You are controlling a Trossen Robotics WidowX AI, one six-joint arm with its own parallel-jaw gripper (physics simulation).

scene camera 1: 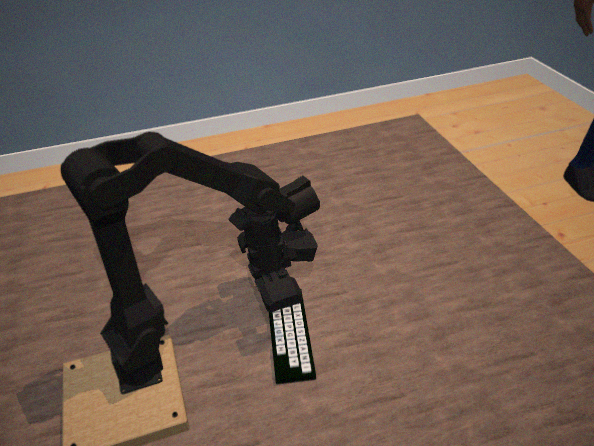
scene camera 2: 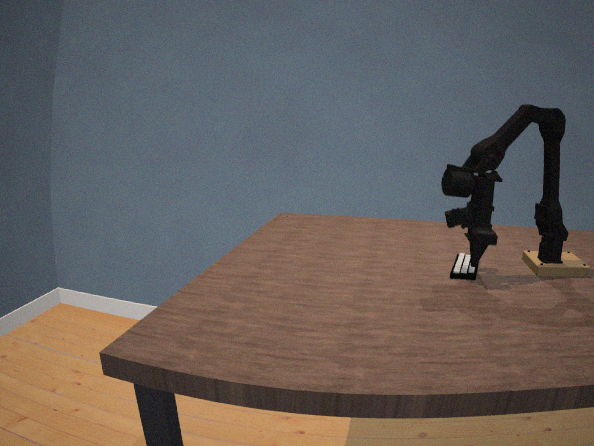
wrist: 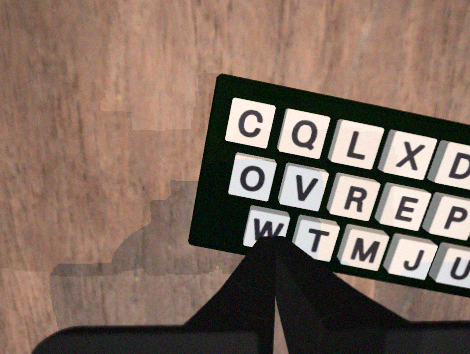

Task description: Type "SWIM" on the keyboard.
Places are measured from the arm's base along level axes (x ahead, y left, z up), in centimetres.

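Where they show: gripper, fingertip midpoint: [scene camera 2: 473, 266] [wrist: 271, 248]; arm's base, origin of the base link: [scene camera 1: 139, 372] [scene camera 2: 549, 260].
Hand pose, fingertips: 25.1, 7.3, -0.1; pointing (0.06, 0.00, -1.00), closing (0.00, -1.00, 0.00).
Note:
Things, the pixels of their centre, and the offset from my fingertips, as dx, dy, dz. Level surfaces: height alone.
- dark keyboard, body centre: [wrist: 452, 212] [scene camera 1: 289, 331] [scene camera 2: 466, 265] +0.5, -7.1, -1.6
- W key, body centre: [wrist: 265, 228] +0.3, +0.1, -0.9
- T key, body centre: [wrist: 314, 238] -0.1, -1.7, -0.9
- M key, body centre: [wrist: 362, 247] -0.5, -3.5, -0.9
- S key, body centre: [scene camera 1: 300, 332] +2.2, -8.5, -0.9
- I key, body centre: [scene camera 1: 306, 368] +0.5, -15.7, -0.9
- brown table, its level: dz -2.4
The dark keyboard [scene camera 1: 287, 376] [scene camera 2: 464, 276] [wrist: 210, 215] lies flat on the table with three rows of white lettered keys. My gripper [scene camera 2: 474, 264] [wrist: 271, 248] is shut and empty, pointing down at the keyboard's edge. In the wrist view its tips cover the lower right part of the W key [wrist: 267, 224], beside the T key [wrist: 317, 238]; whether they touch W, I cannot tell. The M key [wrist: 365, 251] is right of T. The S key [scene camera 1: 300, 331] and the I key [scene camera 1: 306, 368] show in scene camera 1, where the gripper body hides the fingertips.
My arm's base stands on a wooden board [scene camera 1: 150, 415] [scene camera 2: 562, 271] on the brown table [scene camera 1: 425, 300] [scene camera 2: 300, 325]. A person's foot [scene camera 1: 582, 182] and hand [scene camera 1: 584, 19] show at the right edge of scene camera 1, beyond the table.

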